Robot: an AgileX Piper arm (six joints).
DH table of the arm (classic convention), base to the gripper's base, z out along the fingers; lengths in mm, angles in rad. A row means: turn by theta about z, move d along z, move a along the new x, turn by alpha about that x. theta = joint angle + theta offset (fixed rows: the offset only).
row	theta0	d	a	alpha
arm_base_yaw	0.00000	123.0	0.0	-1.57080
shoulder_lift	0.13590	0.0	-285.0	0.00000
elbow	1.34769	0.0	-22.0	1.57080
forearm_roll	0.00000	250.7	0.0	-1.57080
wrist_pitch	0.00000	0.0	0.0	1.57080
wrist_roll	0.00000	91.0	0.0	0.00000
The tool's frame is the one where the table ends.
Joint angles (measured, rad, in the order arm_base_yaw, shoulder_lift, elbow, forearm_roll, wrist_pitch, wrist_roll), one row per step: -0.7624 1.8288 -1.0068 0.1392 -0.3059 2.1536; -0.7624 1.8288 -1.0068 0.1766 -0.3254 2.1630; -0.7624 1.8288 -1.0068 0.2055 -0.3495 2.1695; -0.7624 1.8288 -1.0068 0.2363 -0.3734 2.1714; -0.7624 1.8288 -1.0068 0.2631 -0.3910 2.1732; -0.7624 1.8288 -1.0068 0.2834 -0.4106 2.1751; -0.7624 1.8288 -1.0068 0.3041 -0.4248 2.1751
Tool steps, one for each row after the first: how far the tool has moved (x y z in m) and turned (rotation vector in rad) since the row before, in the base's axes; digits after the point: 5 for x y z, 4 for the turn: -0.00047 -0.00136 0.00148 0.0112 -0.0379 -0.0312; -0.00035 -0.00139 0.00187 0.0010 -0.0342 -0.0253; -0.00053 -0.00145 0.00183 -0.0009 -0.0315 -0.0252; -0.00059 -0.00116 0.00130 0.0016 -0.0253 -0.0218; -0.00049 -0.00111 0.00150 -0.0036 -0.0230 -0.0182; -0.00058 -0.00093 0.00103 -0.0003 -0.0185 -0.0169
